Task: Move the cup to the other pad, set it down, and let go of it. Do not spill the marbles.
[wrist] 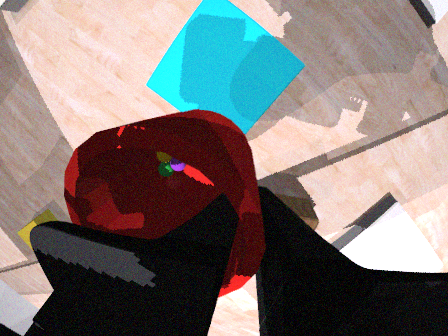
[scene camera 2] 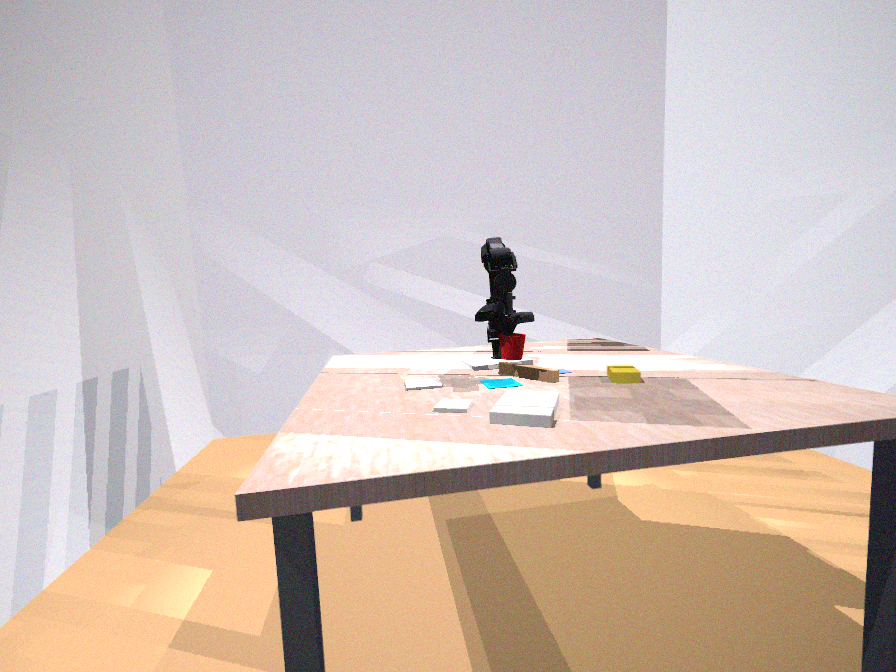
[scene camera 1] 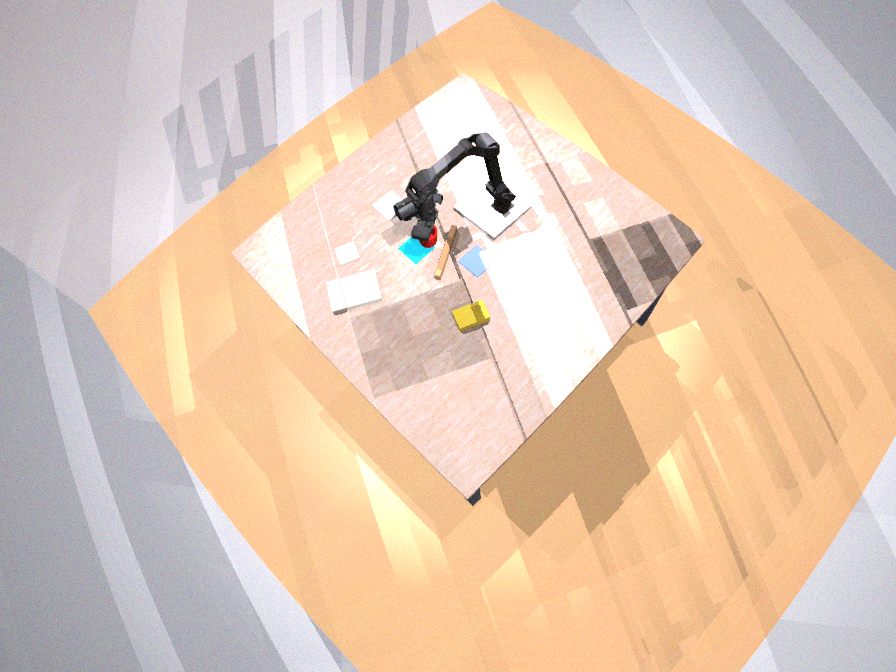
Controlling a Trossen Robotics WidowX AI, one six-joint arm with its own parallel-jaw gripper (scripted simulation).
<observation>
In view: the gripper (scene camera 2: 504, 346), a red cup (wrist: 112, 184), a white slab (scene camera 2: 516, 407), a cyan pad (wrist: 229, 64) and a wooden bar (scene camera 2: 527, 371).
The white slab is seen too in scene camera 1 (scene camera 1: 361, 289). The gripper shows as well in the wrist view (wrist: 248, 193) and in scene camera 1 (scene camera 1: 429, 229).
</observation>
